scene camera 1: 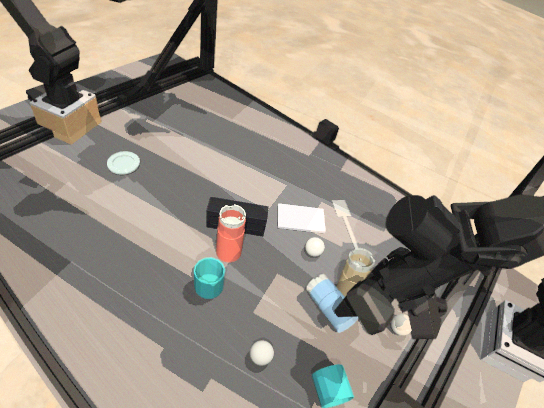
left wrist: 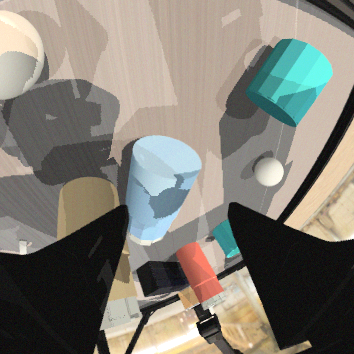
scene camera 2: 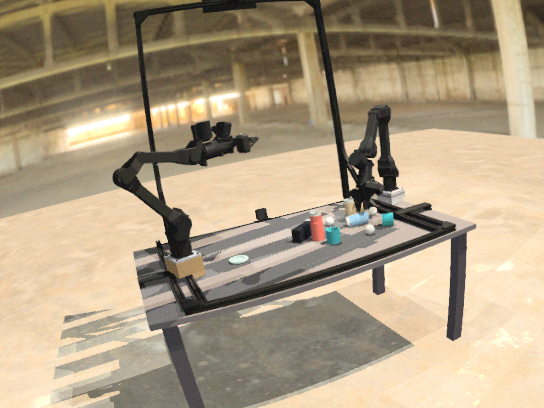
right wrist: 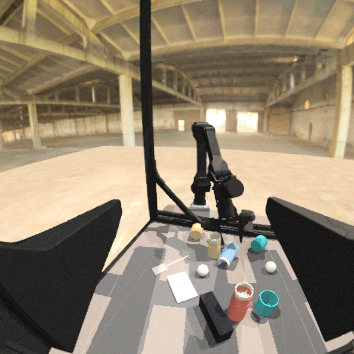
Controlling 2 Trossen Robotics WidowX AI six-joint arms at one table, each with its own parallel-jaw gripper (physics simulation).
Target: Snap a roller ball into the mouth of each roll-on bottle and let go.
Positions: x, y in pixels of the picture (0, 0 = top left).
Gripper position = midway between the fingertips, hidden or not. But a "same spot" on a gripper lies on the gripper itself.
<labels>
my left gripper: scene camera 1 345, 304; left wrist; scene camera 2 361, 210; right wrist
same spot on my left gripper: (left wrist: 61, 290) = (right wrist: 219, 227)
</labels>
